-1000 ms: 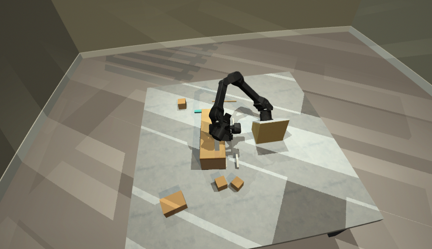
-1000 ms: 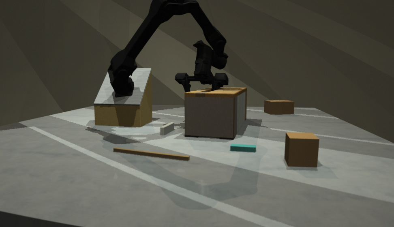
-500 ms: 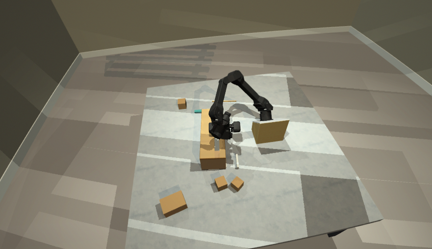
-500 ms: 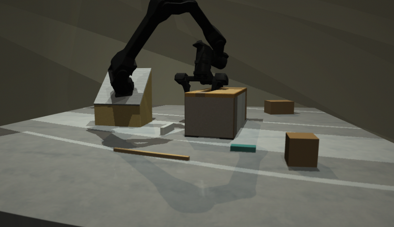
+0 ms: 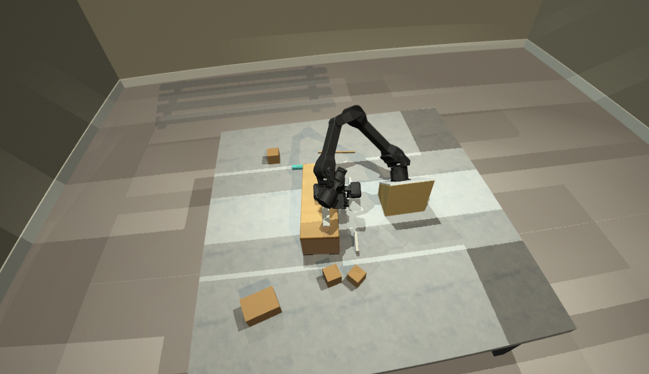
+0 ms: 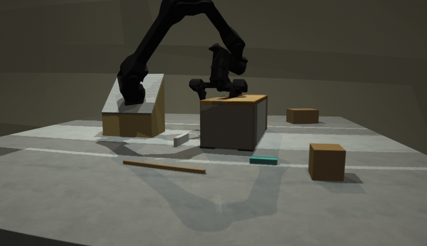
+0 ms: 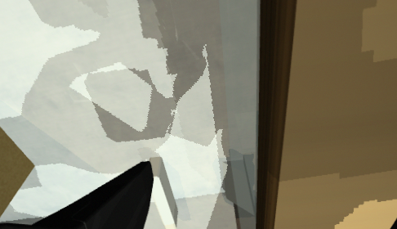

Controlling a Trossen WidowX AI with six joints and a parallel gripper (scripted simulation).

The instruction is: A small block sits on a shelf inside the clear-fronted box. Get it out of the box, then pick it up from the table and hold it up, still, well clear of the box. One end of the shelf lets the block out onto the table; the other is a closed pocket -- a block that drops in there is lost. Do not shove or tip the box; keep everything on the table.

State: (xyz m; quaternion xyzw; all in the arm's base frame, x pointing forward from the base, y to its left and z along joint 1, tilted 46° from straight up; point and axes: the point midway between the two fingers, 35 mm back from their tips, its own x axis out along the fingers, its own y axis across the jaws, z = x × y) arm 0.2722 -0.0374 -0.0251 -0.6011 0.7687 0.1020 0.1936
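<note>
The box is 40 mm ahead of my gripper tip, 20 mm to the left of it and 20 mm below it. From my gripper tip the other things lie so: flat tan block (370 mm ahead, 350 mm to the left, 60 mm below); then thin brown stick (350 mm to the right, 100 mm behind, 80 mm below); then teal bar (300 mm to the right, 120 mm ahead, 80 mm below).
</note>
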